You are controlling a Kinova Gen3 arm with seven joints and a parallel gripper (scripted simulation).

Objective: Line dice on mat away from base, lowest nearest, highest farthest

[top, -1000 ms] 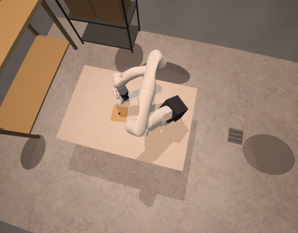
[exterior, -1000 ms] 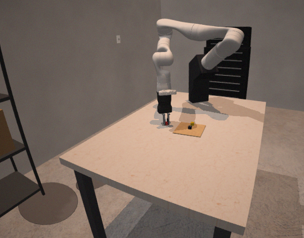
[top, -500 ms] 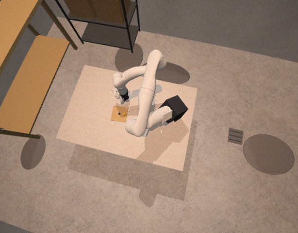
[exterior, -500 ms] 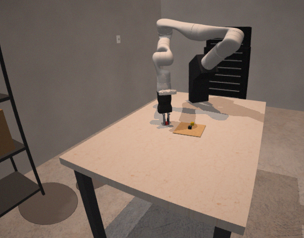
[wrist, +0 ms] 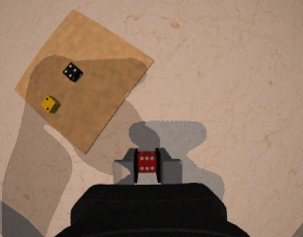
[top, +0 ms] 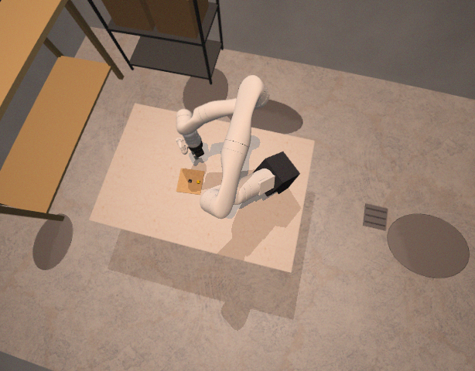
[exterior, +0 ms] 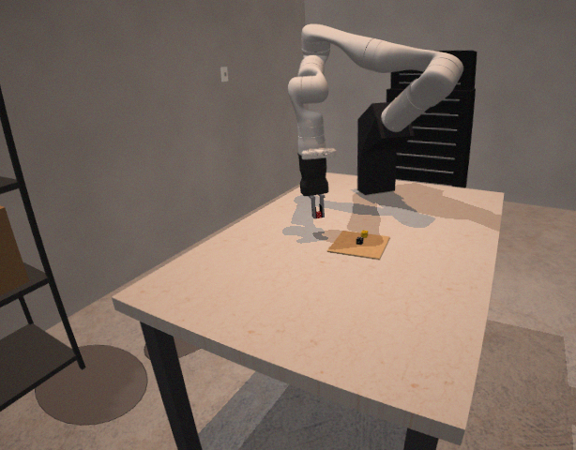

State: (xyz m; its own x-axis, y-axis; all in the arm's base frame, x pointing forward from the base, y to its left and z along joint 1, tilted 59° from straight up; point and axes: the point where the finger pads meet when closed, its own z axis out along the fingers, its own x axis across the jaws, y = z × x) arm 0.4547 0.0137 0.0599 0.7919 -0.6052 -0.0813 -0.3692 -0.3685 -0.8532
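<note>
Right now the black die is 40 mm behind my hand, 120 mm to the left of it and 60 mm below it. The rest, counted from my hand: tan mat 40 mm behind, 120 mm to the left, 70 mm below; yellow die 80 mm behind, 100 mm to the left, 60 mm below; red die 10 mm below.
</note>
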